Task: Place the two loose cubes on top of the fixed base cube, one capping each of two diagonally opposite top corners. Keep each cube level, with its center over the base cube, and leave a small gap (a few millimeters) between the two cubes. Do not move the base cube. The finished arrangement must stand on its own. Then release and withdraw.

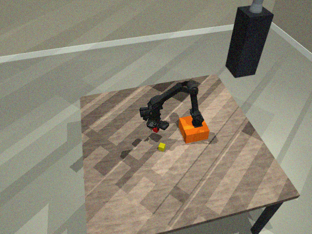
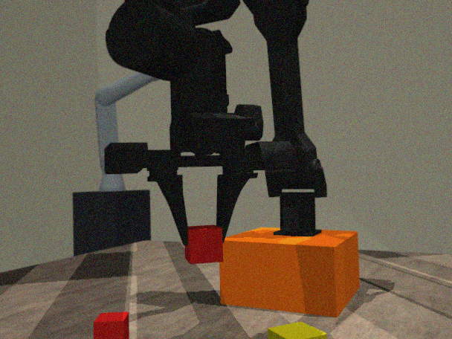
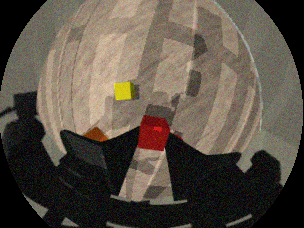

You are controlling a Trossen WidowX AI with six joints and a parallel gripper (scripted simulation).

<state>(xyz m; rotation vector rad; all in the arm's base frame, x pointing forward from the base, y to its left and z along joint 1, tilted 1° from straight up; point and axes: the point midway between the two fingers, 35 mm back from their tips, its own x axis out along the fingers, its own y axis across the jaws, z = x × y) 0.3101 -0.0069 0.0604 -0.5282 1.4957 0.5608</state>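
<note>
Now: the red cube 1 cm behind my gripper tip, 13 cm to the right of it and 10 cm below it.
</note>
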